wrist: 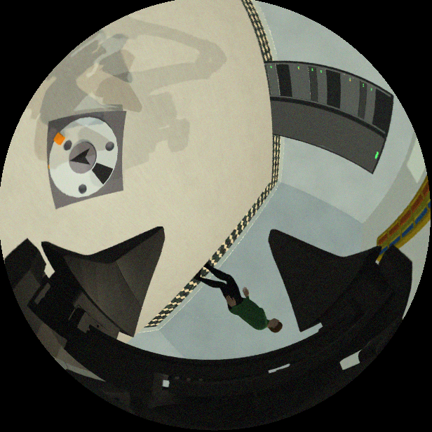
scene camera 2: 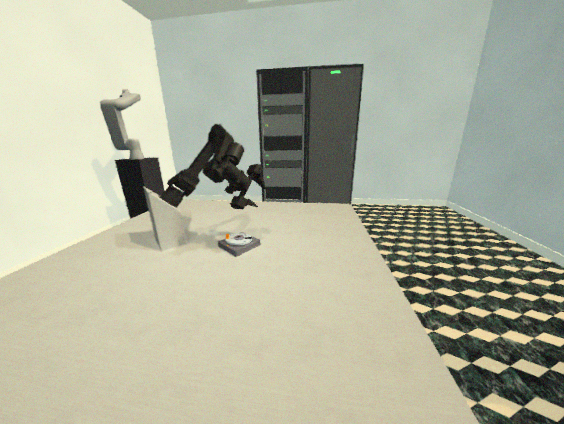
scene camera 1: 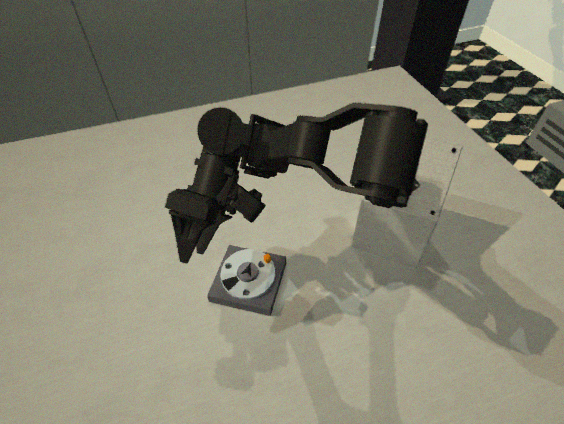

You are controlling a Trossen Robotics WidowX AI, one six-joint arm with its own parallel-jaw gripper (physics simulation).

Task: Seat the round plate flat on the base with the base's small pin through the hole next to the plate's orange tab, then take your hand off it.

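Frame: origin at the arm's base, x ahead, y left, z up, level; millimetres.
Seen in the pictures: gripper, between the fingertips: (scene camera 2: 261, 197) (scene camera 1: 192, 257); arm's base, origin of its link: (scene camera 2: 167, 202).
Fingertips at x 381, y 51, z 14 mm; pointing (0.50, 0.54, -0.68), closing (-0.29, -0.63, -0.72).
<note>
Offsets run from my fingertips to a thing's middle. Level surfaces: height alone.
The round white plate @[90 mm back, 49 mm right, 156 mm down] (scene camera 1: 260, 285) (scene camera 2: 233, 242) (wrist: 62, 171) looks flat on the square dark grey base @[91 mm back, 50 mm right, 175 mm down] (scene camera 1: 219, 295) (scene camera 2: 241, 250) (wrist: 118, 183). A grey hub with a black arrow shows in its centre. The plate has a black patch and several round holes. Its orange tab @[135 mm back, 60 mm right, 149 mm down] (scene camera 1: 267, 258) (scene camera 2: 228, 236) (wrist: 59, 138) stands beside one hole; whether the small pin is in that hole, I cannot tell. A tiny orange mark shows at the base's edge in the wrist view. My gripper (scene camera 1: 193, 256) (wrist: 217, 234) is open and empty, above the table and off to one side of the plate, not touching it.
The pale table @[196 mm down] (scene camera 1: 125, 350) (scene camera 2: 280, 325) (wrist: 200, 150) carries the base and an upright panel (scene camera 2: 167, 227) by my arm's foot. A dark server cabinet (scene camera 2: 332, 135) (wrist: 325, 132) stands beyond. A light-grey arm (scene camera 2: 114, 125) sits on a black stand. A person in green (wrist: 249, 313) is beyond the table edge.
</note>
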